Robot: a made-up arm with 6 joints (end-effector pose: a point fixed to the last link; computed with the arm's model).
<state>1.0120 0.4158 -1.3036 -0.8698 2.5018 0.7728</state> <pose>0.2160 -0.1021 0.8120 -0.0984 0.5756 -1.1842</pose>
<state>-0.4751 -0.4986 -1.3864 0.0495 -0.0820 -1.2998</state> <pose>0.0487 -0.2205 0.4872 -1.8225 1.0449 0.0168</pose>
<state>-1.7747 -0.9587 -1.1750 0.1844 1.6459 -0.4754</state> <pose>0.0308 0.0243 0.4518 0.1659 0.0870 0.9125</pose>
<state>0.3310 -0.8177 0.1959 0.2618 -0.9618 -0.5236</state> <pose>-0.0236 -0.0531 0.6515 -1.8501 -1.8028 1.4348</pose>
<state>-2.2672 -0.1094 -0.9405 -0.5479 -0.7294 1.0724</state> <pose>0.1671 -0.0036 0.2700 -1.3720 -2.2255 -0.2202</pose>
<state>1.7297 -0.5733 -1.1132 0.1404 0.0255 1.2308</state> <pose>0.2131 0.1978 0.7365 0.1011 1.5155 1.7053</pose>
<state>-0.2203 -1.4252 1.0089 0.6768 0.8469 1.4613</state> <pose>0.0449 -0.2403 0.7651 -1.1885 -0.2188 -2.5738</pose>
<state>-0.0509 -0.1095 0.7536 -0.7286 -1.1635 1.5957</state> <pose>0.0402 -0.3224 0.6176 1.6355 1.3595 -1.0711</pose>
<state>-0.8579 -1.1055 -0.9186 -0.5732 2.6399 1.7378</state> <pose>-0.1446 -0.1143 0.6194 0.3646 -1.4047 -0.6077</pose>
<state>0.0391 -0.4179 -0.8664 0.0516 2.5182 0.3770</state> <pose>0.0445 -0.0850 0.7473 0.7387 0.9021 0.2243</pose>
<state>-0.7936 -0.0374 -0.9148 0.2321 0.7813 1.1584</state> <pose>-0.1551 -0.2870 0.5327 0.5707 -1.6013 1.3550</pose>
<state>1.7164 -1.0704 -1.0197 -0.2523 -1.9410 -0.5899</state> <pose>0.1896 -0.0385 0.6100 0.4397 0.5658 -1.8883</pose>
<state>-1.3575 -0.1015 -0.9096 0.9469 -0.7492 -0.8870</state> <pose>-0.0735 -0.1035 0.4977 -0.7137 -1.7179 -0.2584</pose>
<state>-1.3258 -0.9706 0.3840 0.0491 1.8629 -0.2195</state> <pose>-0.0692 -0.0862 0.3674 -0.8261 -0.4778 1.4091</pose>
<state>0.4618 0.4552 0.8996 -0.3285 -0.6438 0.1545</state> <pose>0.0368 -0.0945 0.6978 -1.5401 -2.0182 0.2112</pose>
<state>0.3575 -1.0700 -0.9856 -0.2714 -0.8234 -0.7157</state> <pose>0.1068 -0.1647 0.6593 2.5770 -0.2468 -0.7521</pose>
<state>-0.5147 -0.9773 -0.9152 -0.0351 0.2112 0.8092</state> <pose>-0.1358 -0.1174 0.5802 -1.1394 -0.4074 1.5823</pose>
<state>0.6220 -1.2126 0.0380 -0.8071 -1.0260 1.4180</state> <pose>0.0672 -0.0947 0.8569 0.4488 -0.2190 -2.1321</pose>
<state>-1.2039 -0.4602 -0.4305 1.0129 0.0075 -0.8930</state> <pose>-0.0826 -0.0629 0.3926 -1.3292 -1.5472 0.5861</pose>
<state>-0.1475 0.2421 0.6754 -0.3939 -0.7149 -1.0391</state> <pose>0.0460 -0.1748 0.7650 -1.0108 -1.1275 -0.8828</pose>
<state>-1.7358 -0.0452 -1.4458 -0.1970 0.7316 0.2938</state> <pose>-0.0029 -0.1156 0.4324 0.2560 -1.0709 0.8304</pose>
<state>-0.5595 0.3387 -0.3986 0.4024 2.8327 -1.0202</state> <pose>-0.2252 -0.2153 0.6032 0.0059 1.1059 2.5632</pose>
